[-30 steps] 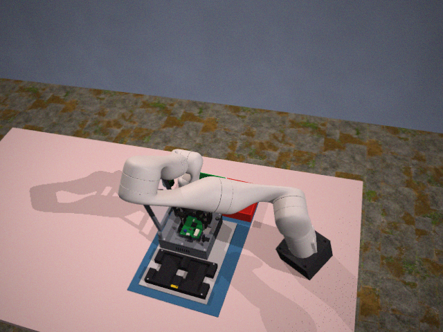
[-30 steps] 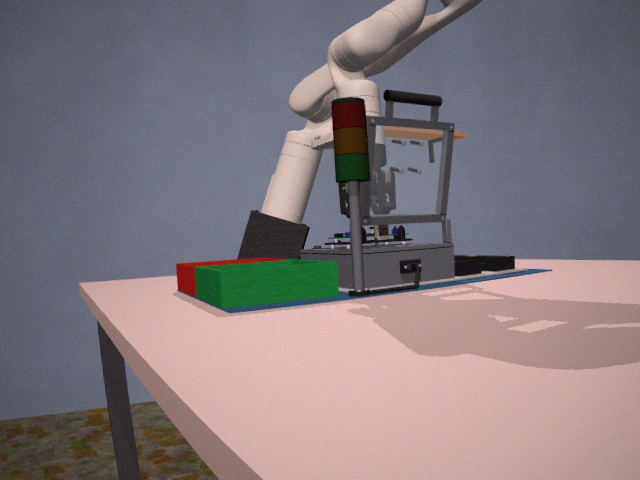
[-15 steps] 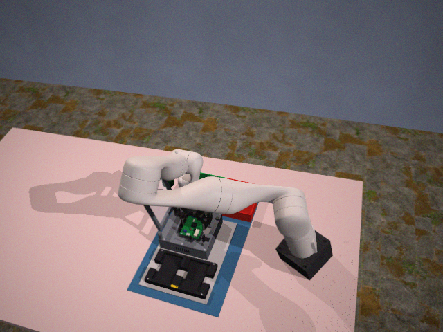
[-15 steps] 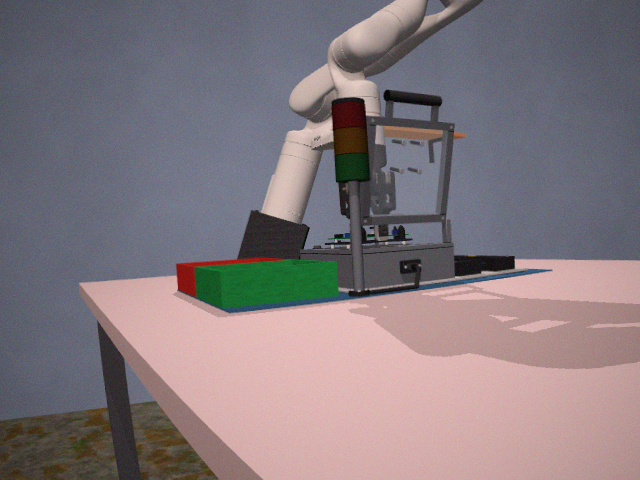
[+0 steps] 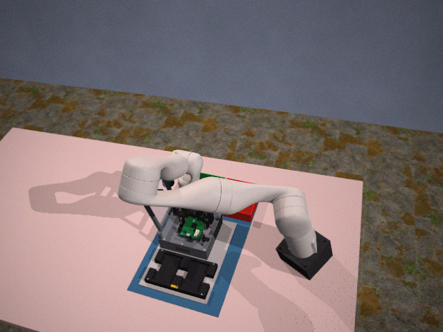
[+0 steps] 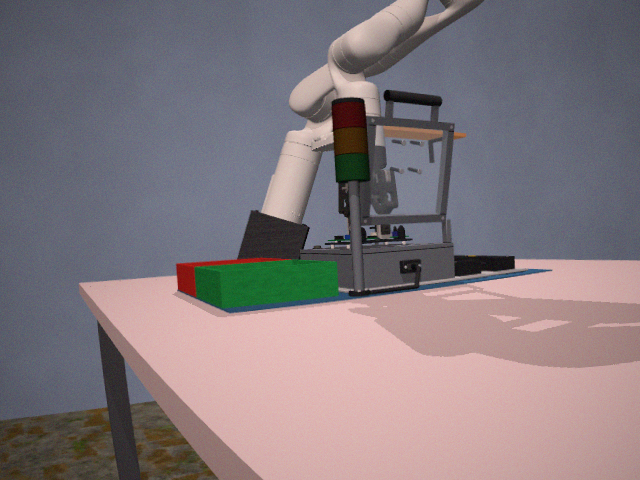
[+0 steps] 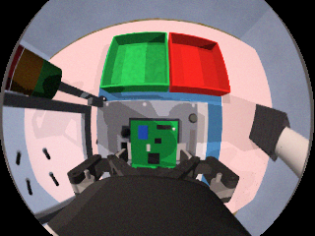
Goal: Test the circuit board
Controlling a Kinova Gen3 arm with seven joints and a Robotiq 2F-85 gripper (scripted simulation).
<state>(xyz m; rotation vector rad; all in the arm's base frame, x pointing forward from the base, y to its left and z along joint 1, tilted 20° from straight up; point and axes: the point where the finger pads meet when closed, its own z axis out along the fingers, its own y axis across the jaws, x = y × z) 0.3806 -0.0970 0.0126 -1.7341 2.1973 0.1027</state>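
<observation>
The green circuit board is right at my hand. Also, from my hand: tester lid (12 cm ahead, 11 cm above, 3 cm to the right); green bin (21 cm to the right, 6 cm below); red bin (17 cm to the right, 14 cm behind, 6 cm below).
</observation>
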